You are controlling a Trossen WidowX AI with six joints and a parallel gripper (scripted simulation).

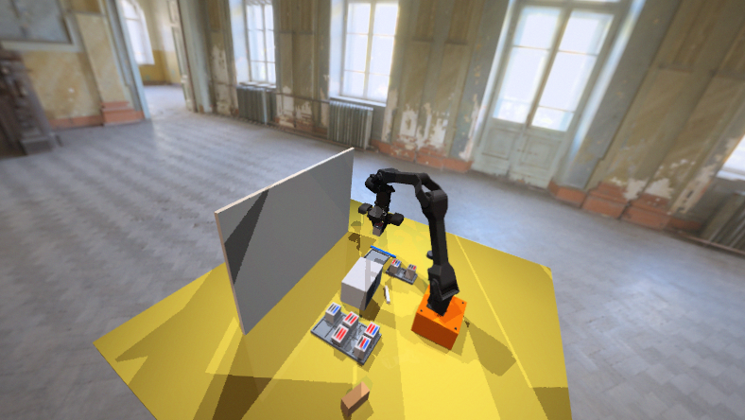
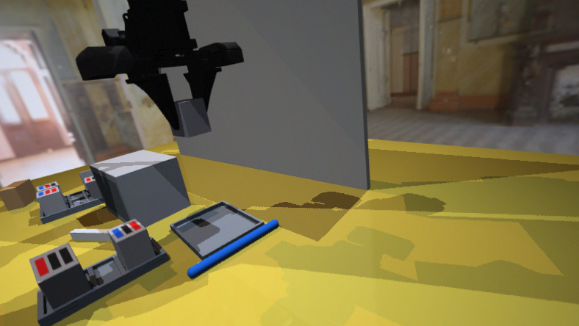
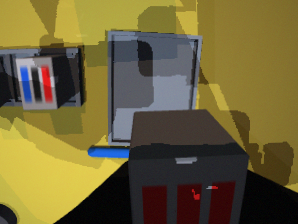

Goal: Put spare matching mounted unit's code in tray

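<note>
The grey tray lies 160 mm below my gripper tip. The rest, counted from my gripper tip: blue rod (80 mm to the right, 160 mm below); rack (150 mm behind, 10 mm to the left, 160 mm below); spare (20 mm above).
</note>
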